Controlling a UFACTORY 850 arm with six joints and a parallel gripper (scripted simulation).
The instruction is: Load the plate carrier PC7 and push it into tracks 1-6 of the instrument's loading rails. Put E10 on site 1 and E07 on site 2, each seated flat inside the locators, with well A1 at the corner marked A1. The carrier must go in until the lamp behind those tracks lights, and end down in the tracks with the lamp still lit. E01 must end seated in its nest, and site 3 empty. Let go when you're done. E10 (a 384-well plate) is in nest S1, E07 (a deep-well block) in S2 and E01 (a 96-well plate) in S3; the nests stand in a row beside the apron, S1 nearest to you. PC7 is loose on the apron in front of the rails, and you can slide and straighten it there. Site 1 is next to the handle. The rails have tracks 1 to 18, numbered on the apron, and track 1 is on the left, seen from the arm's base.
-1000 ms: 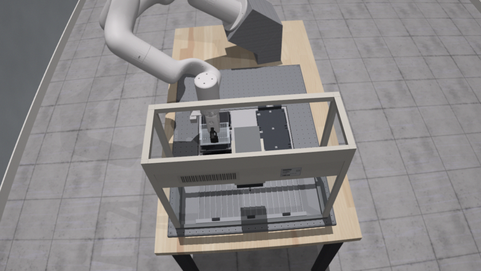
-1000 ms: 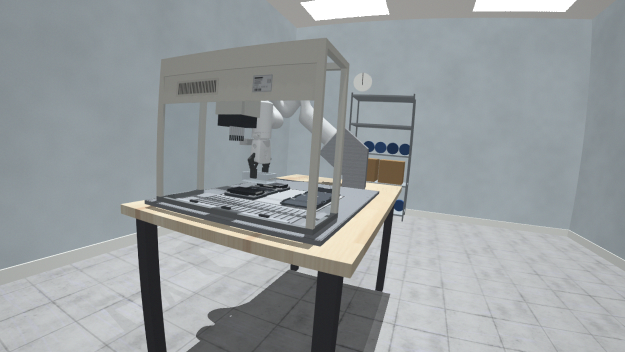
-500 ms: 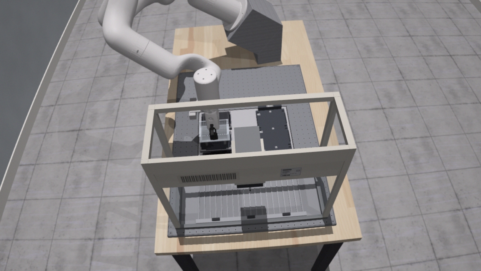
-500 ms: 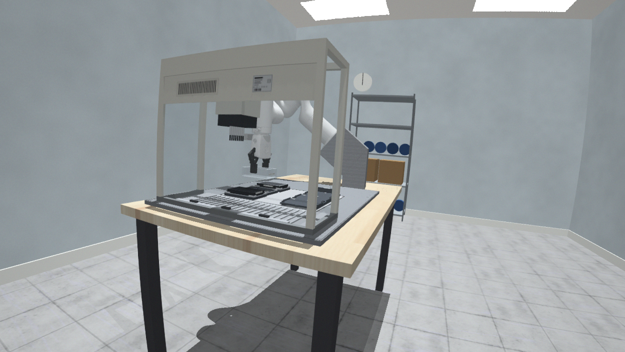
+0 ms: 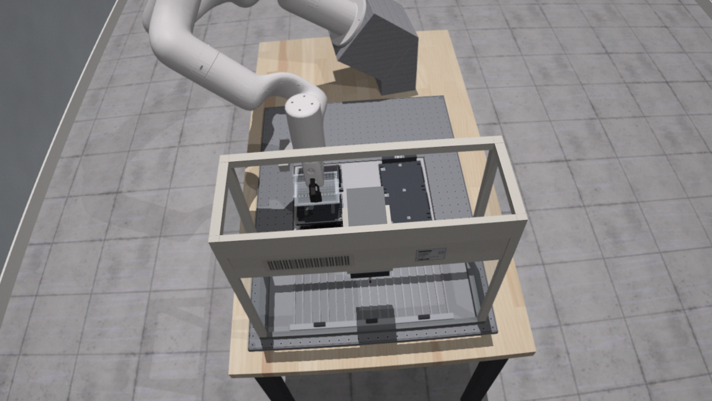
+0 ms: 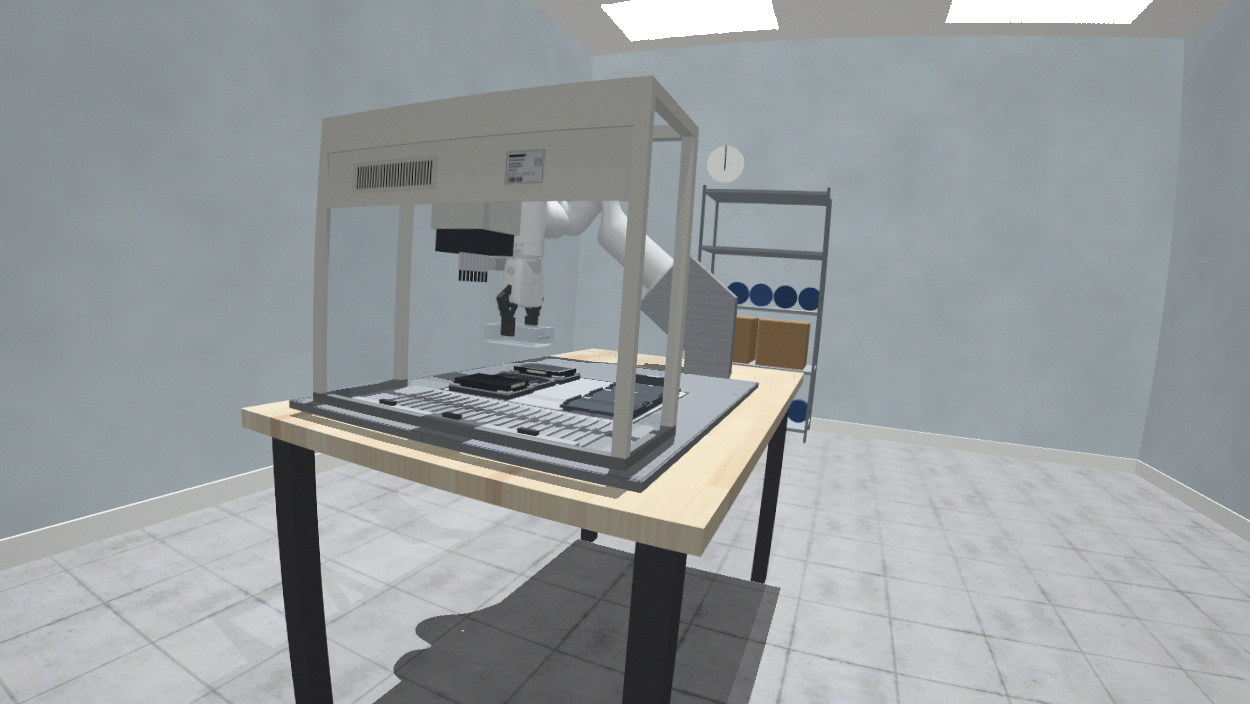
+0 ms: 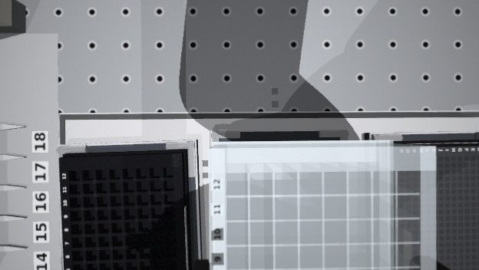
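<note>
Right now the dark plate carrier PC7 is 26 cm to the left of my hand and 10 cm below it. The rest, counted from my hand: clear deep-well block E07: 1 cm below; black 96-well plate E01: 11 cm ahead, 1 cm to the left, 10 cm below; nest S2: 11 cm below.
</note>
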